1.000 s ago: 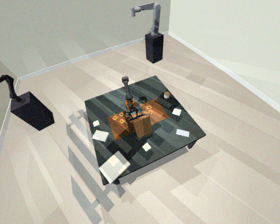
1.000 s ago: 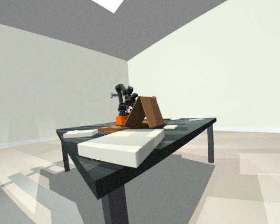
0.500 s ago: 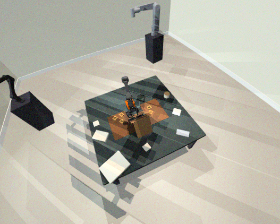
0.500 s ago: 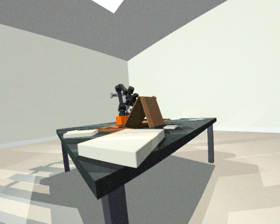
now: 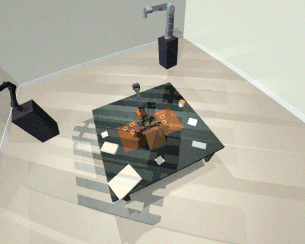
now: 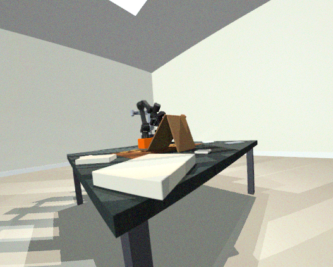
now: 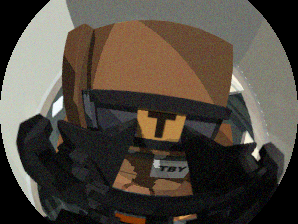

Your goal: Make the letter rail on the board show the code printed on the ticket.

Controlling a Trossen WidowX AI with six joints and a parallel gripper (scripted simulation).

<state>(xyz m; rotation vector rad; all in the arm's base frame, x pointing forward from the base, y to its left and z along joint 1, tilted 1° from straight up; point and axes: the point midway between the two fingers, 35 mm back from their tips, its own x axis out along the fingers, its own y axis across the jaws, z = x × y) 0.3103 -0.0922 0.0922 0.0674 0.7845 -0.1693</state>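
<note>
My gripper tip is 70 mm past the white ticket, 70 mm above it and 30 mm to the left of it. From my gripper tip the other things lie so: yellow letter tile: 250 mm to the left, 160 mm below, 60 mm behind; flat white slab: 480 mm to the right, 160 mm below, 140 mm behind; mat: 170 mm below, 130 mm behind, 60 mm to the left.
</note>
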